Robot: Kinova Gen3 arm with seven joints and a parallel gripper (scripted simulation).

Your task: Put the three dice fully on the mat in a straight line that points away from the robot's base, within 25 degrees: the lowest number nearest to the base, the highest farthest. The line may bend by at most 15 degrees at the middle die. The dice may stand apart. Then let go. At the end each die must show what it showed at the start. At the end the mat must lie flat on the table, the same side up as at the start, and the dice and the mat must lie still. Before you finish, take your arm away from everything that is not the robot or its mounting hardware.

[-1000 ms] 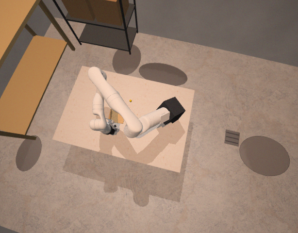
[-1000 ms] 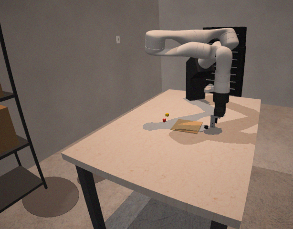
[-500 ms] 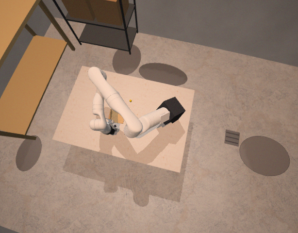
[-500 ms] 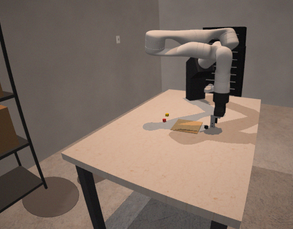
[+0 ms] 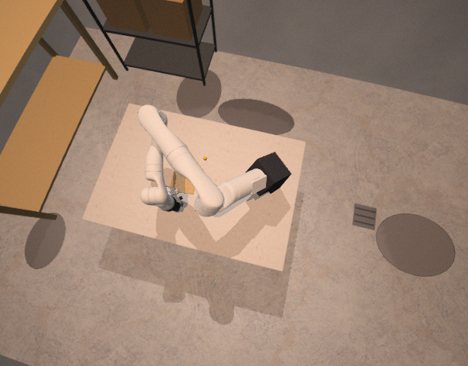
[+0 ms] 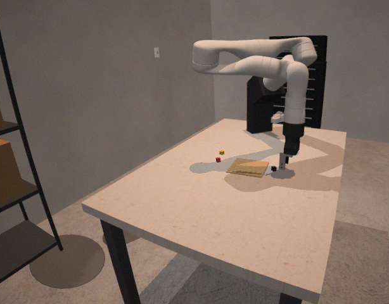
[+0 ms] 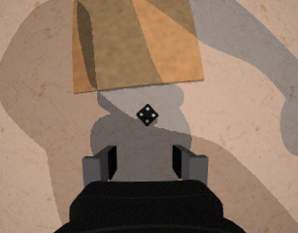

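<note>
Now: hand 1 cm short of the black die, 4 cm to the left of it and 4 cm above it. Also, from my hand: tan mat (6 cm ahead, 12 cm to the right, 4 cm below); yellow die (4 cm ahead, 30 cm to the right, 4 cm below); red die (11 cm ahead, 25 cm to the right, 4 cm below).
</note>
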